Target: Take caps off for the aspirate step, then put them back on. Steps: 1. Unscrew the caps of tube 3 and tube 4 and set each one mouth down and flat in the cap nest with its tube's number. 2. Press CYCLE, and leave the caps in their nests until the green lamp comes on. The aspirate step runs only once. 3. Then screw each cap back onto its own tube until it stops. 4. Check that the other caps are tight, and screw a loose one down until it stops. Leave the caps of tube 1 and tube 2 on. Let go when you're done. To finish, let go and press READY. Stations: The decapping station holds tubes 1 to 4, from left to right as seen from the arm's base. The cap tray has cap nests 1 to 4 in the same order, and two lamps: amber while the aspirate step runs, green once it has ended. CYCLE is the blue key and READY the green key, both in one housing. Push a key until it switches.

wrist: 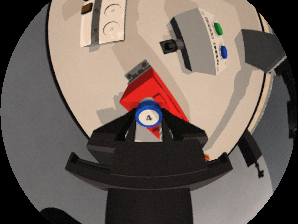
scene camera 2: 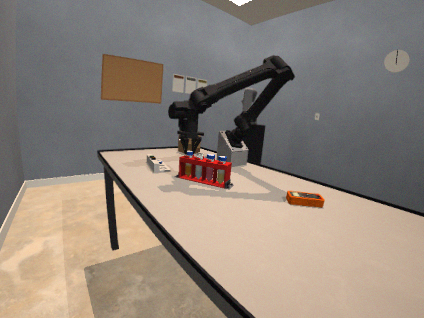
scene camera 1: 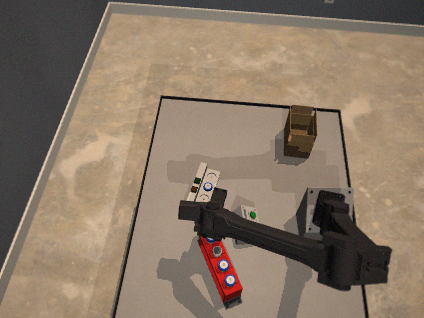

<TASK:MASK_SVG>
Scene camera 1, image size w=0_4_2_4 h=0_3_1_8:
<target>cardboard box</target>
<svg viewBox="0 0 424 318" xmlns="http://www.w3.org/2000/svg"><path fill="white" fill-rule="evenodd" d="M292 105L292 109L290 106L284 127L284 156L308 159L317 137L317 112L315 110L313 116L311 114L314 107Z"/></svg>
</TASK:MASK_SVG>
